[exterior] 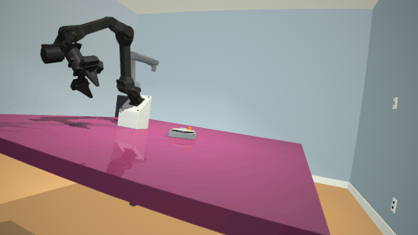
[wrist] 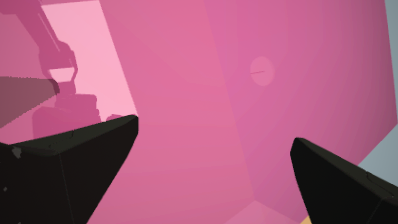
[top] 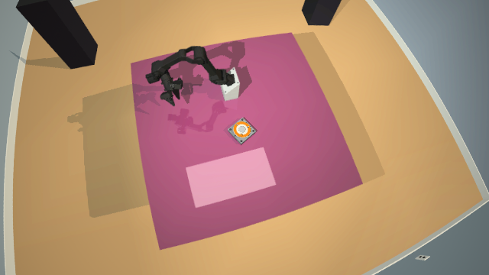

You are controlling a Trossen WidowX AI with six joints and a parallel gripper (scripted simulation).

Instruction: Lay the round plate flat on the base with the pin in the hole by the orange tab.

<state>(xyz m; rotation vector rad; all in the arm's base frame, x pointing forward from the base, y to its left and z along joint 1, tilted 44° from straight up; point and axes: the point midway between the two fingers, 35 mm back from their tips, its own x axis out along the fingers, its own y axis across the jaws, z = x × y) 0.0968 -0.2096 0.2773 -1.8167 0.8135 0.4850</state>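
My gripper tip is 170 mm short of the base, 370 mm to the right of it and 130 mm above it.
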